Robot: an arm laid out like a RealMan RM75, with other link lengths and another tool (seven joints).
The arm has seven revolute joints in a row. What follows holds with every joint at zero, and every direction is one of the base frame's.
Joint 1 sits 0.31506 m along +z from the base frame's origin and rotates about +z.
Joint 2 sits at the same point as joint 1 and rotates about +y.
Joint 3 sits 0.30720 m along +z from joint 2 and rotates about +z.
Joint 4 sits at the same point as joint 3 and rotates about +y.
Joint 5 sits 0.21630 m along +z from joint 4 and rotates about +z.
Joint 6 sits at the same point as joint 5 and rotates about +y.
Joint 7 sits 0.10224 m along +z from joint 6 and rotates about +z.
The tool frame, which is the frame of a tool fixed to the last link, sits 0.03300 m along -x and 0.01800 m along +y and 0.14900 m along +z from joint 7; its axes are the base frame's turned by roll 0.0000, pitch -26.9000 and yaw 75.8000 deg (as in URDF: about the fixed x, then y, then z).
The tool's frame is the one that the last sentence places.
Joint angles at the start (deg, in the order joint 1, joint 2, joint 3, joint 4, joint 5, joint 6, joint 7): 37.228, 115.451, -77.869, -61.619, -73.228, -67.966, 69.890
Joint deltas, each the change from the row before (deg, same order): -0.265, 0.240, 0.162, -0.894, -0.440, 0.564, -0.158; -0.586, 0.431, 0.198, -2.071, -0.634, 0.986, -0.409; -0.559, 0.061, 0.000, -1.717, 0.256, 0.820, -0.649; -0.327, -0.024, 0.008, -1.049, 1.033, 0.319, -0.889; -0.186, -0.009, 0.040, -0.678, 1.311, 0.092, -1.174; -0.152, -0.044, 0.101, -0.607, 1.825, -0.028, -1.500; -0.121, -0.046, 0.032, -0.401, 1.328, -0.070, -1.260; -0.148, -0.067, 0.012, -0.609, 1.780, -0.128, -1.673; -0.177, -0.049, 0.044, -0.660, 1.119, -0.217, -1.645; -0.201, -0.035, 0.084, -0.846, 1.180, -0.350, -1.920
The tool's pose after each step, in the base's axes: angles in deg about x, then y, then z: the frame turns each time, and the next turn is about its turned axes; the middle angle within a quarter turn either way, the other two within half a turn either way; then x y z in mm. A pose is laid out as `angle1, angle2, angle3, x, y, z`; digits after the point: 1 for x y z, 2 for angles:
-118.81, -47.59, 95.58, -0.2, 423.0, 17.8
-117.31, -48.22, 95.00, -4.1, 422.4, 20.5
-115.61, -49.08, 94.91, -7.7, 421.7, 25.8
-113.96, -50.28, 95.50, -12.0, 420.0, 31.8
-112.30, -51.66, 96.30, -16.3, 417.9, 37.6
-110.06, -53.37, 97.67, -21.6, 415.4, 45.2
-108.41, -54.64, 98.58, -24.9, 413.2, 50.4
-106.11, -56.41, 99.89, -29.7, 409.8, 57.4
-104.46, -58.01, 100.27, -32.9, 406.2, 62.3
-102.55, -59.95, 100.64, -36.7, 401.5, 67.7

